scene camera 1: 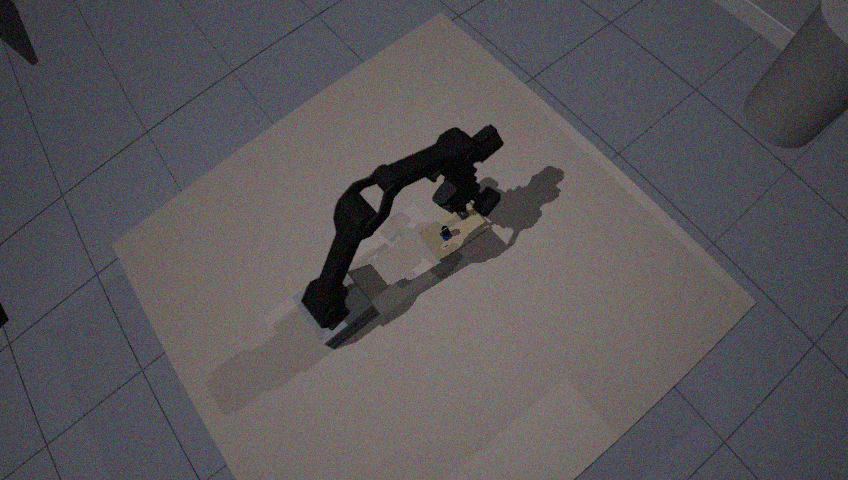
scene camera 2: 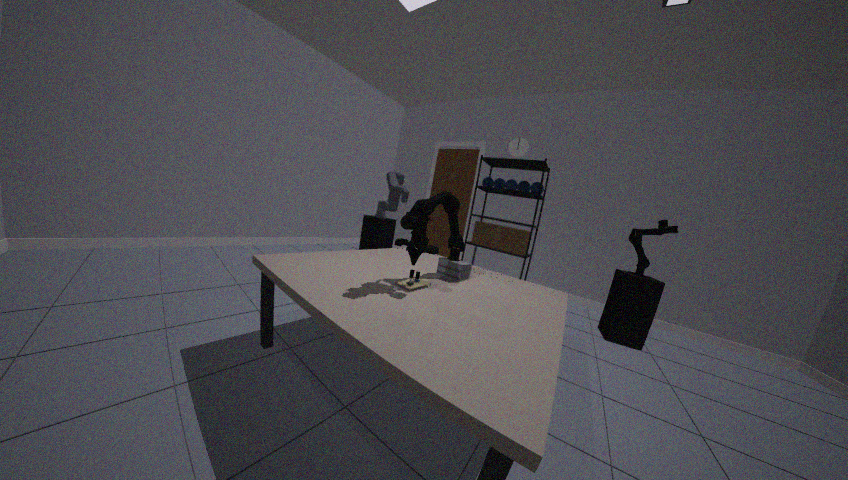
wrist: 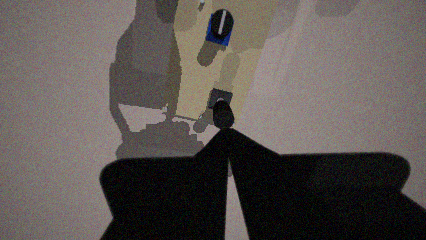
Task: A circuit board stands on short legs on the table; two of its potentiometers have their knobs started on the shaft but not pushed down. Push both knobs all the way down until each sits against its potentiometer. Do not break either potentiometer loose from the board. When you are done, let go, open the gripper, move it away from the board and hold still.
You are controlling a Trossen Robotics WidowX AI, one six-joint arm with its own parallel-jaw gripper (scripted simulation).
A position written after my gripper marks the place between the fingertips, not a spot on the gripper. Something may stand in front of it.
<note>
My gripper (scene camera 1: pixel 462 199) is shut and holds nothing.
My gripper is seen too in the wrist view (wrist: pixel 226 134).
</note>
